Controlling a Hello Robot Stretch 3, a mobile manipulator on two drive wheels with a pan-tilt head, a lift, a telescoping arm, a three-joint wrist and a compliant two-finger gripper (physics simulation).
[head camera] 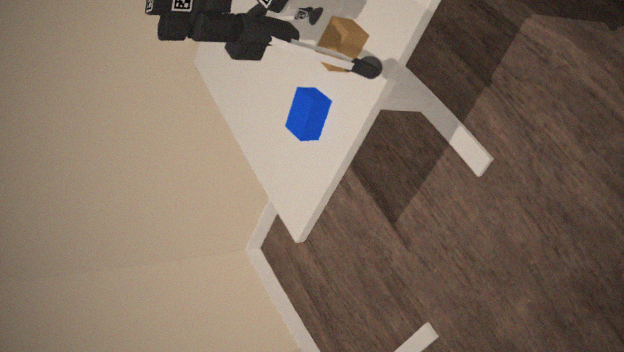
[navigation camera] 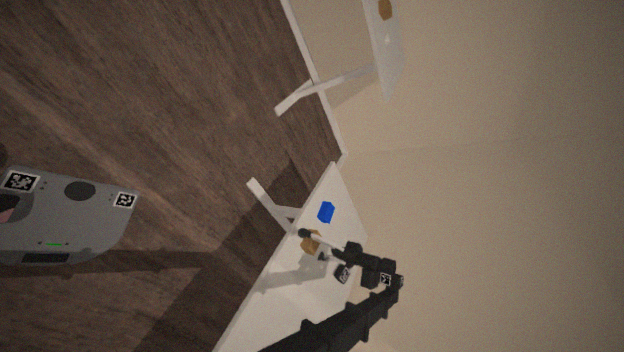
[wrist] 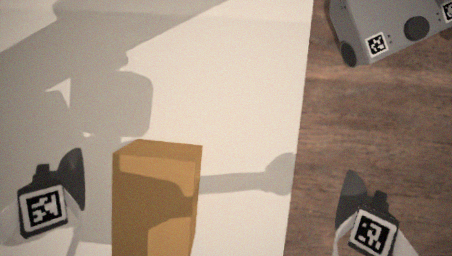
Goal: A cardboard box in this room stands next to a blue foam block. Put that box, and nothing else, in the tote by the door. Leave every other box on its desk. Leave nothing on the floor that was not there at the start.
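Pixels of known places: gripper, between the fingertips: (head camera: pixel 348 40) (navigation camera: pixel 309 244) (wrist: pixel 214 180); robot's base, origin of its link: (navigation camera: pixel 80 190) (wrist: pixel 383 37).
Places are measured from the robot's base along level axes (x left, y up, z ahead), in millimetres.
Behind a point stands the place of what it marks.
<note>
The cardboard box (head camera: pixel 350 37) @(x -658, y 761, z -28 mm) (navigation camera: pixel 309 246) @(x -658, y 769, z -32 mm) (wrist: pixel 155 220) @(x -700, y 770, z -10 mm) stands on the white desk (head camera: pixel 260 130) @(x -993, y 720, z 207 mm) (navigation camera: pixel 270 305) @(x -554, y 720, z -255 mm) (wrist: pixel 235 100) @(x -608, y 720, z -63 mm). The blue foam block (head camera: pixel 308 114) @(x -750, y 765, z 129 mm) (navigation camera: pixel 326 212) @(x -751, y 765, z 129 mm) lies beside it, nearer the desk's end; it does not show in the wrist view. My gripper (head camera: pixel 341 41) @(x -645, y 775, z -21 mm) (navigation camera: pixel 313 245) @(x -645, y 775, z -21 mm) (wrist: pixel 214 180) @(x -645, y 775, z -21 mm) is open, with its fingers wide apart at the box. In the wrist view the box shows between the fingertips, nearer the left one, with gaps on both sides. One finger crosses in front of the box in the head view. The tote does not show.
My base (navigation camera: pixel 75 225) @(x -29, y 160, z -120 mm) (wrist: pixel 390 25) @(x -70, y 160, z -38 mm) stands on the wood floor beside the desk. A desk leg (head camera: pixel 470 150) @(x -836, y 25, z 246 mm) (navigation camera: pixel 262 192) @(x -906, y 25, z 230 mm) reaches out over the floor. Another cardboard box (navigation camera: pixel 385 9) @(x -639, y 985, z 1212 mm) is on a second desk (navigation camera: pixel 391 62) @(x -924, y 950, z 1154 mm) along the wall. My arm (navigation camera: pixel 325 330) @(x -258, y 1111, z -76 mm) extends over the desk.
</note>
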